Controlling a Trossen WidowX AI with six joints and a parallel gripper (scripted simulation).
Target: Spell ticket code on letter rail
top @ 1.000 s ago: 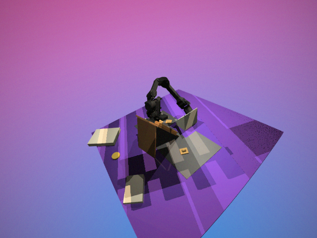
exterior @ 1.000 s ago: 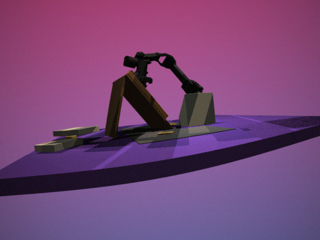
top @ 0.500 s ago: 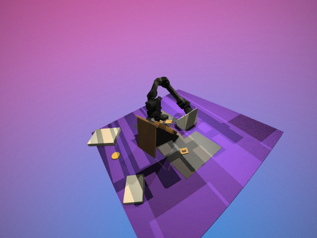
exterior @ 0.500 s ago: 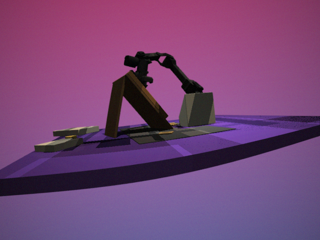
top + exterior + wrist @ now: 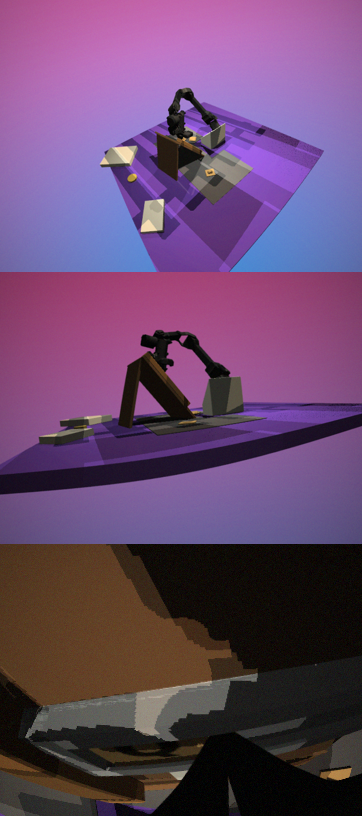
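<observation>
The letter tile lies 23 cm to the left of my gripper tip, 17 cm below it and 7 cm behind it. Also, from my gripper tip: white ticket: 8 cm below, 5 cm behind, 1 cm to the right; grey mat: 17 cm below, 13 cm behind, 2 cm to the left; yellow disc: 41 cm ahead, 17 cm below, 8 cm to the right.
</observation>
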